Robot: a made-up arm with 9 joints. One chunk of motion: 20 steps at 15 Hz.
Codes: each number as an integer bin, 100 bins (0 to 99) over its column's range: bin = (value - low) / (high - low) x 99, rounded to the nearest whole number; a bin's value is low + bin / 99 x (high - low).
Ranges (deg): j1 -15..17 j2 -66..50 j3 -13..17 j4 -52..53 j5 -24..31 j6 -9..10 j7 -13..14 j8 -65..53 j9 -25..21
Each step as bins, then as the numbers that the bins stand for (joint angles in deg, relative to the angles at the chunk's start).
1 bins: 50 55 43 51 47 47 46 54 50
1 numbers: 1.16 -1.56 0.03 2.09 2.11 0.02 -0.45 -0.64 -1.77
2 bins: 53 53 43 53 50 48 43 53 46
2 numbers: 2.13 -3.90 0.03 4.21 3.78 0.21 -1.27 -1.83 -3.63
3 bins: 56 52 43 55 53 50 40 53 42
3 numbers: 3.10 -5.07 0.03 6.33 5.44 0.60 -2.09 -1.83 -5.48
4 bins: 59 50 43 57 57 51 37 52 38
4 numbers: 4.07 -7.41 0.03 8.45 7.67 0.79 -2.91 -3.02 -7.34
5 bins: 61 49 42 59 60 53 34 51 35
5 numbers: 4.72 -8.59 -0.27 10.58 9.33 1.17 -3.73 -4.21 -8.74
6 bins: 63 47 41 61 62 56 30 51 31
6 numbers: 5.36 -10.93 -0.58 12.70 10.44 1.75 -4.82 -4.21 -10.60
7 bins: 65 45 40 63 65 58 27 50 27
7 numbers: 6.01 -13.27 -0.88 14.82 12.11 2.13 -5.64 -5.40 -12.45
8 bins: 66 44 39 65 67 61 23 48 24
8 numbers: 6.33 -14.44 -1.18 16.94 13.22 2.71 -6.73 -7.79 -13.85
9 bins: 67 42 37 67 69 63 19 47 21
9 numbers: 6.66 -16.79 -1.79 19.06 14.33 3.09 -7.82 -8.98 -15.24
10 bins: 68 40 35 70 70 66 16 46 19
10 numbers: 6.98 -19.13 -2.39 22.24 14.89 3.67 -8.64 -10.17 -16.17
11 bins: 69 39 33 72 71 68 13 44 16
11 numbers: 7.30 -20.30 -3.00 24.36 15.44 4.05 -9.45 -12.56 -17.57
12 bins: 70 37 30 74 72 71 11 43 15
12 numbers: 7.63 -22.65 -3.91 26.48 16.00 4.63 -10.00 -13.75 -18.03
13 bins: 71 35 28 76 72 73 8 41 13
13 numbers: 7.95 -24.99 -4.52 28.61 16.00 5.01 -10.82 -16.13 -18.96
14 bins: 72 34 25 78 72 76 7 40 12
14 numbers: 8.27 -26.16 -5.42 30.73 16.00 5.59 -11.09 -17.32 -19.42
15 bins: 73 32 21 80 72 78 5 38 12
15 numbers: 8.60 -28.51 -6.64 32.85 16.00 5.97 -11.64 -19.71 -19.42
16 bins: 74 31 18 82 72 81 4 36 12
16 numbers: 8.92 -29.68 -7.55 34.97 16.00 6.55 -11.91 -22.09 -19.42
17 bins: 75 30 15 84 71 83 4 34 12
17 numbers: 9.24 -30.85 -8.45 37.09 15.44 6.93 -11.91 -24.47 -19.42
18 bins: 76 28 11 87 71 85 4 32 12
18 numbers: 9.57 -33.19 -9.67 40.27 15.44 7.31 -11.91 -26.86 -19.42
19 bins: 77 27 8 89 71 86 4 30 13
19 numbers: 9.89 -34.36 -10.58 42.39 15.44 7.51 -11.91 -29.24 -18.96
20 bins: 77 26 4 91 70 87 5 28 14
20 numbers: 9.89 -35.54 -11.79 44.52 14.89 7.70 -11.64 -31.63 -18.49
